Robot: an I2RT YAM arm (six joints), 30 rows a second.
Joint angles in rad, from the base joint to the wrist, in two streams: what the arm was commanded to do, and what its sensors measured. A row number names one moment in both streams.
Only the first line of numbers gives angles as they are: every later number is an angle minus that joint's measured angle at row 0.
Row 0, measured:
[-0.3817 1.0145 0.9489 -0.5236 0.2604 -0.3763]
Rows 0 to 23, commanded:
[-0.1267 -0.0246 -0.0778 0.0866 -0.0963 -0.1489]
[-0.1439 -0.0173 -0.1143 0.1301 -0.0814 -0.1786]
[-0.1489 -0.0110 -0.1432 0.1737 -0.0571 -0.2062]
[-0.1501 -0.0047 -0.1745 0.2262 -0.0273 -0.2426]
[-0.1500 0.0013 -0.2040 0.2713 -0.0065 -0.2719]
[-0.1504 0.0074 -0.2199 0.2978 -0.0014 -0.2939]
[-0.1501 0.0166 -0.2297 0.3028 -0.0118 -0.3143]
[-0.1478 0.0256 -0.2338 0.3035 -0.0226 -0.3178]
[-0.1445 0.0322 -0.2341 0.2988 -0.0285 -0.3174]
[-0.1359 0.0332 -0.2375 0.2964 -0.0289 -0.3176]
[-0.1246 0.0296 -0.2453 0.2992 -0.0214 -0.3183]
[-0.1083 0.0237 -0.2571 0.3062 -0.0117 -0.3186]
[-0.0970 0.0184 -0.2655 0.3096 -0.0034 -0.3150]
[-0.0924 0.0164 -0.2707 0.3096 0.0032 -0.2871]
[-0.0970 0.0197 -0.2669 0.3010 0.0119 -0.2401]
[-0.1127 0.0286 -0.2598 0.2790 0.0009 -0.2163]
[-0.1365 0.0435 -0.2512 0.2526 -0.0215 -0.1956]
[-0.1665 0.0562 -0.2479 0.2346 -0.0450 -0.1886]
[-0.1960 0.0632 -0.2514 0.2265 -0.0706 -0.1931]
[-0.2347 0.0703 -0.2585 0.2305 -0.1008 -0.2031]
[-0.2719 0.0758 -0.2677 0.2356 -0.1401 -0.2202]
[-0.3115 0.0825 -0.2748 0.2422 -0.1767 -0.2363]
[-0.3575 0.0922 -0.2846 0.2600 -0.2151 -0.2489]
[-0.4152 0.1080 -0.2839 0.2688 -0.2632 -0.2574]
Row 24, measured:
[-0.3216 0.0866 -0.2697 0.2442 -0.1236 -0.2365]
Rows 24 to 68, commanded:
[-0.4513 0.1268 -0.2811 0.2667 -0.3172 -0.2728]
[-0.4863 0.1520 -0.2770 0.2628 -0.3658 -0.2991]
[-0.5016 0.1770 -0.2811 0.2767 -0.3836 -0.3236]
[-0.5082 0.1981 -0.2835 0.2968 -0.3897 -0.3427]
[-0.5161 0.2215 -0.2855 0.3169 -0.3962 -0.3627]
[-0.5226 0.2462 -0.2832 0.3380 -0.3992 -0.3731]
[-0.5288 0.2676 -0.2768 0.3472 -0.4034 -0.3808]
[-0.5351 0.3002 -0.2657 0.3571 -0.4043 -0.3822]
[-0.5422 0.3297 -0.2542 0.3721 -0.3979 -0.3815]
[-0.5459 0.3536 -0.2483 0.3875 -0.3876 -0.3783]
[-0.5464 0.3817 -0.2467 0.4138 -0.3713 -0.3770]
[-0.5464 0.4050 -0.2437 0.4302 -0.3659 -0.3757]
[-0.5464 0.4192 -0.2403 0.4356 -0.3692 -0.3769]
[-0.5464 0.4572 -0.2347 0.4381 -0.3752 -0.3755]
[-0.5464 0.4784 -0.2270 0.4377 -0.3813 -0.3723]
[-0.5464 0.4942 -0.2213 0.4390 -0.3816 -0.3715]
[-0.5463 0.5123 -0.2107 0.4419 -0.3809 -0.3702]
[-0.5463 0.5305 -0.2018 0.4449 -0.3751 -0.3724]
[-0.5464 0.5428 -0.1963 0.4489 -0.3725 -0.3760]
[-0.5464 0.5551 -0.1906 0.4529 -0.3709 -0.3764]
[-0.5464 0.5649 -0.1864 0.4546 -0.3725 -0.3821]
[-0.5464 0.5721 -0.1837 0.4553 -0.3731 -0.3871]
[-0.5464 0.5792 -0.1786 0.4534 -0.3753 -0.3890]
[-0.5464 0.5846 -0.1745 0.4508 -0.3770 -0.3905]
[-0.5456 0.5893 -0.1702 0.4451 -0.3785 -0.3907]
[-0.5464 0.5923 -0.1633 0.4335 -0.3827 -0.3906]
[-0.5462 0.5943 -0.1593 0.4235 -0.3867 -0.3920]
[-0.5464 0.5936 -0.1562 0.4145 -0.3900 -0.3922]
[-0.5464 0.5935 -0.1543 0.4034 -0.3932 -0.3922]
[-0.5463 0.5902 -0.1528 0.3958 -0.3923 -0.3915]
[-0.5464 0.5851 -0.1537 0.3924 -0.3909 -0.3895]
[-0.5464 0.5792 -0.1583 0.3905 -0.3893 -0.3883]
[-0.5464 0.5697 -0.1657 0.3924 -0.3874 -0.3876]
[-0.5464 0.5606 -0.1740 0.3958 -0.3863 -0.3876]
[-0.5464 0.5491 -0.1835 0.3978 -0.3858 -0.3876]
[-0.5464 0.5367 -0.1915 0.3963 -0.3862 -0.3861]
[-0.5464 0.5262 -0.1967 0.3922 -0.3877 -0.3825]
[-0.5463 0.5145 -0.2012 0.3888 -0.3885 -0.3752]
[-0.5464 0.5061 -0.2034 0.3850 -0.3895 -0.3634]
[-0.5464 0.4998 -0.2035 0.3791 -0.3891 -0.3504]
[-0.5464 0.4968 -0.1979 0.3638 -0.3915 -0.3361]
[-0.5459 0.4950 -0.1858 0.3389 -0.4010 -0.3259]
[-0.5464 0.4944 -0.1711 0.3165 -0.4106 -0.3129]
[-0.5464 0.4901 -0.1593 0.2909 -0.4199 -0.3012]
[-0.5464 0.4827 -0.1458 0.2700 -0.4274 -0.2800]
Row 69, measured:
[-0.5363 0.5246 -0.1907 0.3464 -0.3747 -0.3357]
